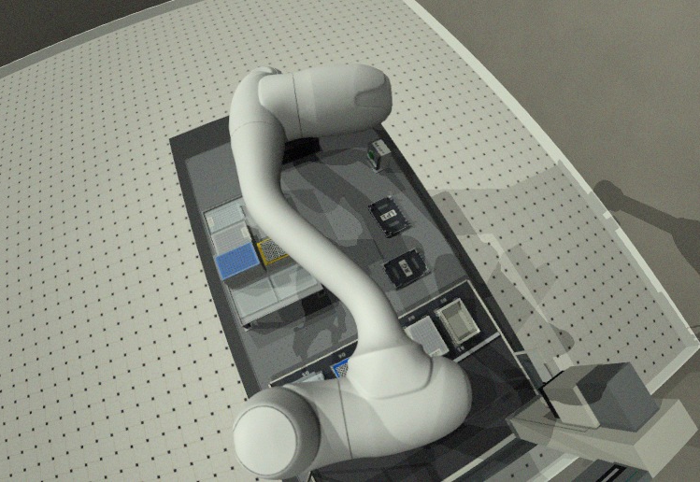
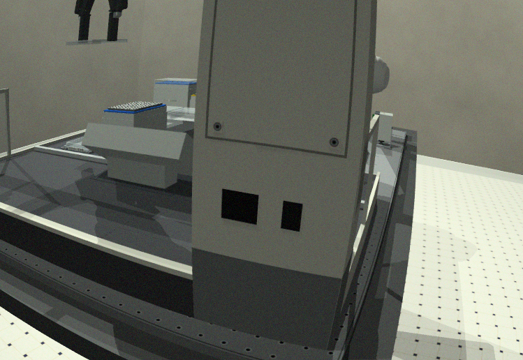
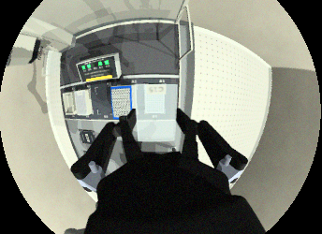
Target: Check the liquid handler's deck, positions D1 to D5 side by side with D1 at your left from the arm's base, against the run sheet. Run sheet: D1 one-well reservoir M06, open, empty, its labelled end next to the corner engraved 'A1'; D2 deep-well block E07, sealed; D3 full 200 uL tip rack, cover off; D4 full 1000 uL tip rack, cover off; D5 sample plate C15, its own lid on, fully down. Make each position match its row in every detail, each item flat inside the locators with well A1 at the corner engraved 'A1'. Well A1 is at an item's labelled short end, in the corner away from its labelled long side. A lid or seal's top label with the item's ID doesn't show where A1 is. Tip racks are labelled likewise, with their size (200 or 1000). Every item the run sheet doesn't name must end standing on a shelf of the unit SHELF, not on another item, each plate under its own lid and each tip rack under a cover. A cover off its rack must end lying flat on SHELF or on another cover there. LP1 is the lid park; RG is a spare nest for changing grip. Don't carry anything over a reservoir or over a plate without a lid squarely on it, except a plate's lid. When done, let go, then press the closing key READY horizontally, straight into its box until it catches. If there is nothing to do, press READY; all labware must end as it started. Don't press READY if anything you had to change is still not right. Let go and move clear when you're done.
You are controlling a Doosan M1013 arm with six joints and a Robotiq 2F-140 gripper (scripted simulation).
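Now: the flat lid 2 cm below my hand. From my hand the other things lie so: sealed deep-well block 37 cm to the left, 24 cm below; then white well plate 26 cm below; then blue-rimmed tip rack 20 cm below, 13 cm to the left, 1 cm ahead.
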